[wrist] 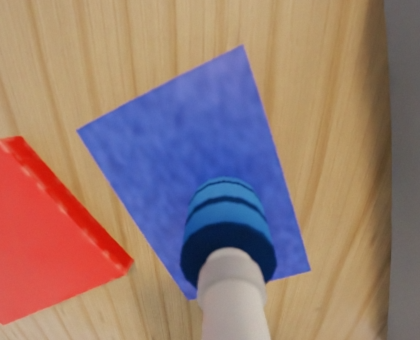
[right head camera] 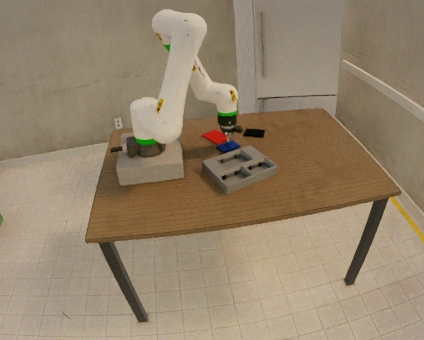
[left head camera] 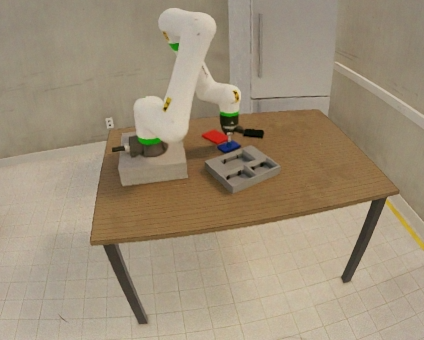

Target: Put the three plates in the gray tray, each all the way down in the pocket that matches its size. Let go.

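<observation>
A blue plate lies flat on the table behind the tray. My suction cup is down on its top, off-centre towards one end in the wrist view. Whether the suction is on does not show. A larger red plate lies flat beside the blue one. A black plate lies farther right at the back. The gray tray has three pockets with small dark pieces inside and no plate in them.
The robot's base stands on a light block at the left of the wooden table. The tray's raised wall is close to the blue plate's near side. A wall and a gray cabinet stand behind the table.
</observation>
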